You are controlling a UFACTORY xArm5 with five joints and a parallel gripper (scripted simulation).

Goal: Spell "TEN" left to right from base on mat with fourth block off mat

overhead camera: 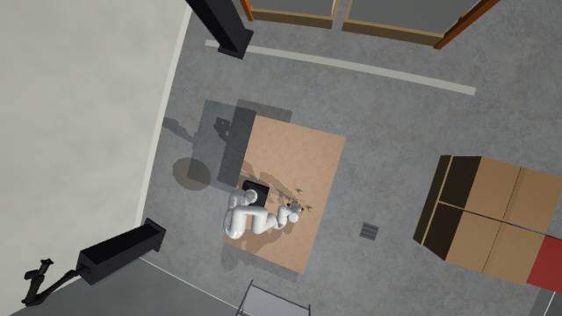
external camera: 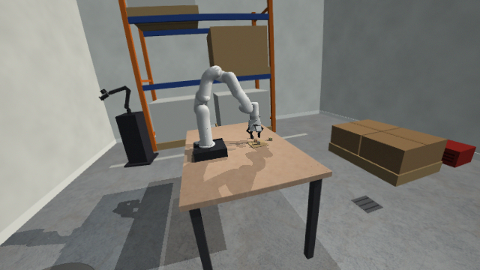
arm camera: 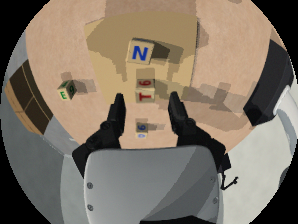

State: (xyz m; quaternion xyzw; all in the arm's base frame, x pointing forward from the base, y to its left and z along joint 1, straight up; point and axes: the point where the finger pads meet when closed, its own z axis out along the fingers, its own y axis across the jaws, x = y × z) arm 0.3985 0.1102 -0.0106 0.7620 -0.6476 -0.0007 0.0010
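Right now the tan mat is 10 mm ahead of my hand, 40 mm to the right of it and 50 mm below it.
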